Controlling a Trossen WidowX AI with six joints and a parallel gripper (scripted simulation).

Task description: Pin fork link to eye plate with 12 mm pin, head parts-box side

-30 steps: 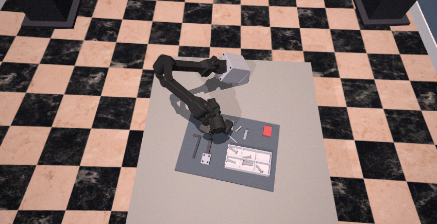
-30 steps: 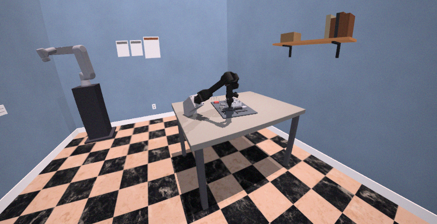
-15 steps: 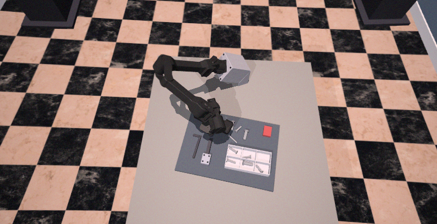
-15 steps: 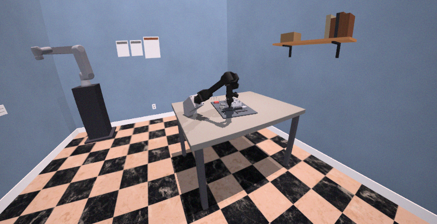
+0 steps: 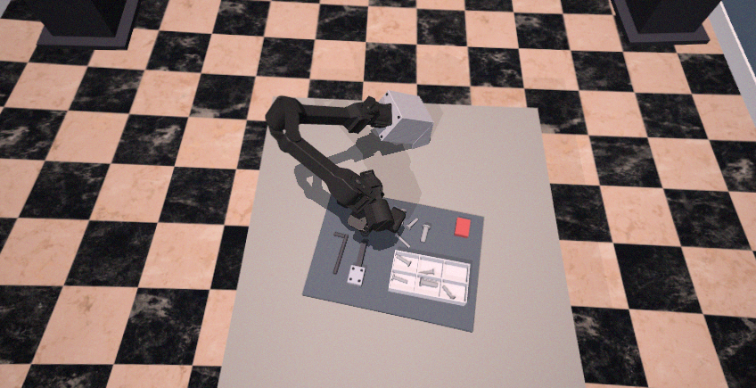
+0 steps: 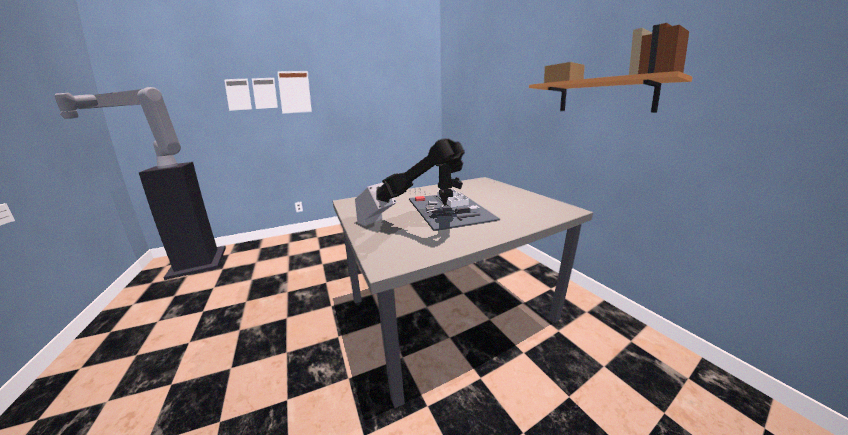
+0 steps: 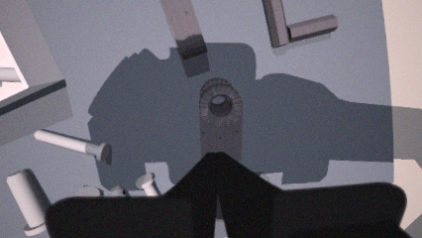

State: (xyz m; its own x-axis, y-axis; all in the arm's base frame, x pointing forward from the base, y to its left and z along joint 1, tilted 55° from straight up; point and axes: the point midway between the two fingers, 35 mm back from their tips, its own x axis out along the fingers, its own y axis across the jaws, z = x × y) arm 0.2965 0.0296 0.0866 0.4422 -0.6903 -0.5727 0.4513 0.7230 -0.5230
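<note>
The dark fork link is 7 cm below my hand. Round my hand: dark l-shaped bar (5 cm ahead, 9 cm to the right, 8 cm below); pin (5 cm ahead, 9 cm to the left, 8 cm below); eye plate (7 cm ahead, 2 cm to the right, 7 cm below).
</note>
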